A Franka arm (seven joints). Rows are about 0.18 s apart.
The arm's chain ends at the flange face. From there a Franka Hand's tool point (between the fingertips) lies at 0.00 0.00 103.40 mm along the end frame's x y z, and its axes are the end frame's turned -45 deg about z.
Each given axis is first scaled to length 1.
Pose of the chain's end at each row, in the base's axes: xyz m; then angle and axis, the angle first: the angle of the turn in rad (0 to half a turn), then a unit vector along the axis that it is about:
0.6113 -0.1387 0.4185 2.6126 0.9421 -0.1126 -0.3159
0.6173 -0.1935 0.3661 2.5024 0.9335 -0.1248 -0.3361
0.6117 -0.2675 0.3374 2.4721 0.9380 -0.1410 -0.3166
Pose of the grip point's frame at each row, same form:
0.5481 -0.1810 0.3485 2.8913 0.8887 0.2495 -0.3848
0.5511 -0.2433 0.3042 2.8037 0.8766 0.2330 -0.4210
0.5479 -0.3195 0.2748 2.7611 0.8855 0.2200 -0.4094

